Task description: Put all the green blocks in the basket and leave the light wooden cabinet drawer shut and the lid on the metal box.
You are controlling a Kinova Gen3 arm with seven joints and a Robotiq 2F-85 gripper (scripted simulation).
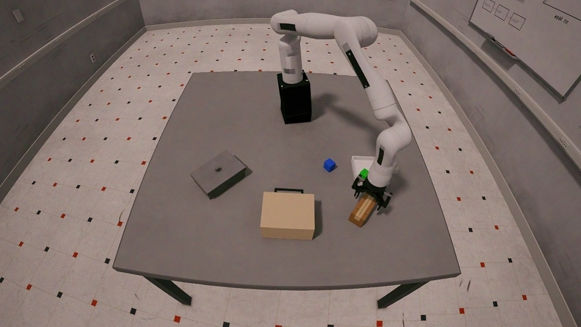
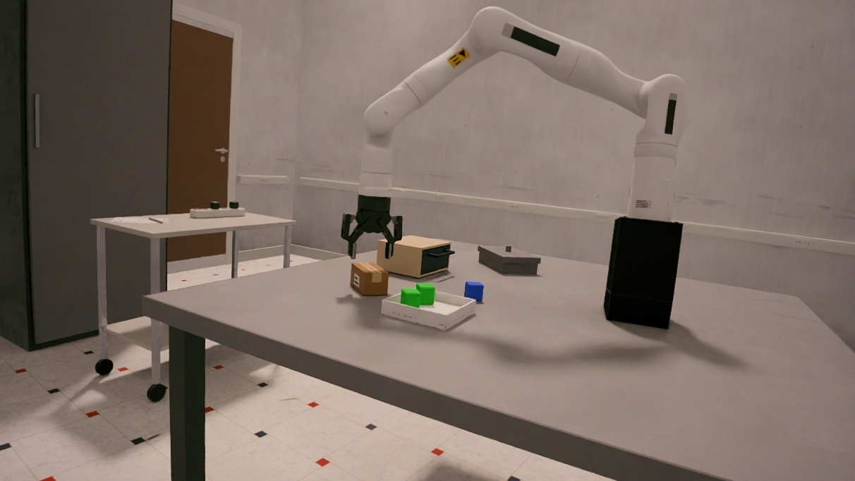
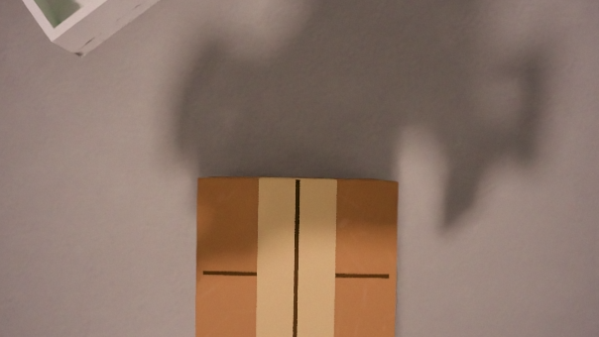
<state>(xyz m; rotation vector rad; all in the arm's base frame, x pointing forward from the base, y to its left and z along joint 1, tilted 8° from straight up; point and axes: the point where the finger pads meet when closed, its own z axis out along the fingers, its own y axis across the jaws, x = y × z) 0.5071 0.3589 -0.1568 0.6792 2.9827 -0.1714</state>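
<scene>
Right now my hand is 5 cm above the brown cardboard box. Also, from my hand: light wooden cabinet: 8 cm ahead, 27 cm to the right, 4 cm below; white basket: 21 cm behind, 3 cm to the left, 7 cm below; drawer: 7 cm ahead, 27 cm to the right, 5 cm below.
</scene>
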